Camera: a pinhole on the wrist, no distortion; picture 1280 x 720 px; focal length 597.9 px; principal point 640.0 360.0 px. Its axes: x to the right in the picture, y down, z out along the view. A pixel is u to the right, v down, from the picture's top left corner.
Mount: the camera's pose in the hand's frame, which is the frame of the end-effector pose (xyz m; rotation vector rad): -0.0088 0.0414 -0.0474 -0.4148 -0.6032 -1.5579
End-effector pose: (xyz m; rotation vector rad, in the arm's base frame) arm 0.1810 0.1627 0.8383 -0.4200 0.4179 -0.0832
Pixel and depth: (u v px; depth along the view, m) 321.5 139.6 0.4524
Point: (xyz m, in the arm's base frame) 0.0573 0.7129 0.8243
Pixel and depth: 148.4 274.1 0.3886
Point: 0.1348 0.6824 0.6993
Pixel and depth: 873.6 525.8 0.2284
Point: 0.2828 0.3302 0.9463
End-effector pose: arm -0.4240 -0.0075 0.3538 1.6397 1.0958 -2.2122
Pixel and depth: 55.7 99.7 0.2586
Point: -0.1562 -0.3216 0.2829
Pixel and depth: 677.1 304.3 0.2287
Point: -0.4187 -0.2320 0.3420
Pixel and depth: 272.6 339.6 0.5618
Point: -0.1938 -0.6114 0.1286
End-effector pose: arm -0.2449 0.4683 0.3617 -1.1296 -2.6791 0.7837
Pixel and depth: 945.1 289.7 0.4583
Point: -0.2116 0.2727 -0.0797
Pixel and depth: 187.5 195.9 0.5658
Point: 0.3029 0.7143 -0.1013
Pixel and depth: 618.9 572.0 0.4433
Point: -0.2160 0.5998 -0.0789
